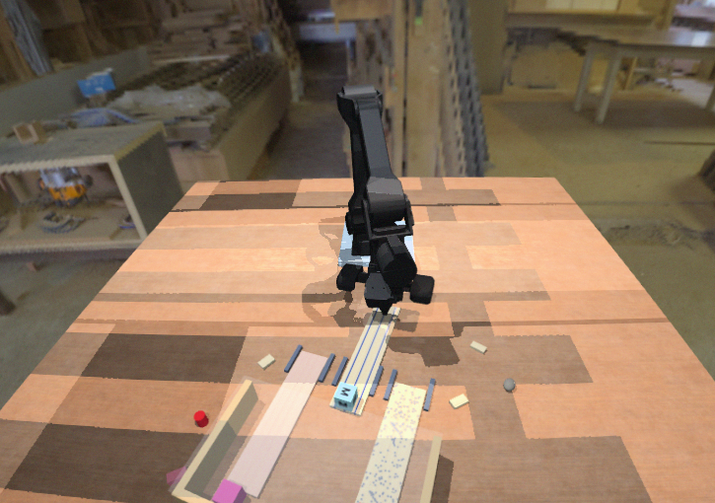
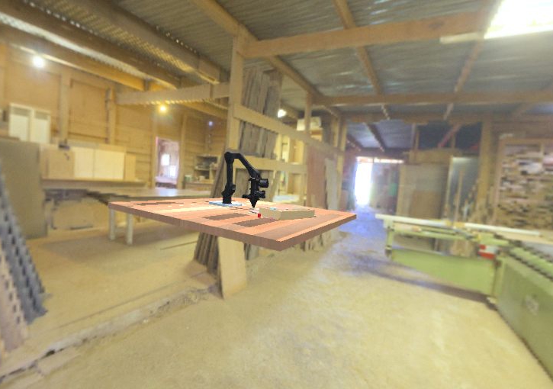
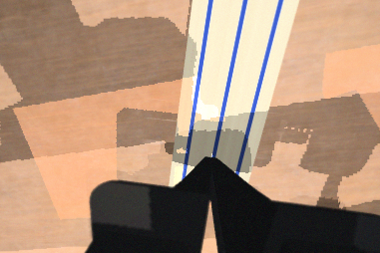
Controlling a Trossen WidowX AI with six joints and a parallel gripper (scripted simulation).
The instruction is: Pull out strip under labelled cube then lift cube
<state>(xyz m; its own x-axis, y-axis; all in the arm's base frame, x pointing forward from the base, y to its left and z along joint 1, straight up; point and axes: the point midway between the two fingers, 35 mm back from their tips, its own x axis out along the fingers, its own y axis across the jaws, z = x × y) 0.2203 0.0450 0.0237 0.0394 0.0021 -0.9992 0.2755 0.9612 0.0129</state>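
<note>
Now: gripper tip 100 mm short of the striped strip and 30 mm to the left of it. From my gripper tip the other things lie so: cube: 200 mm ahead, 70 mm to the right, 20 mm above.
</note>
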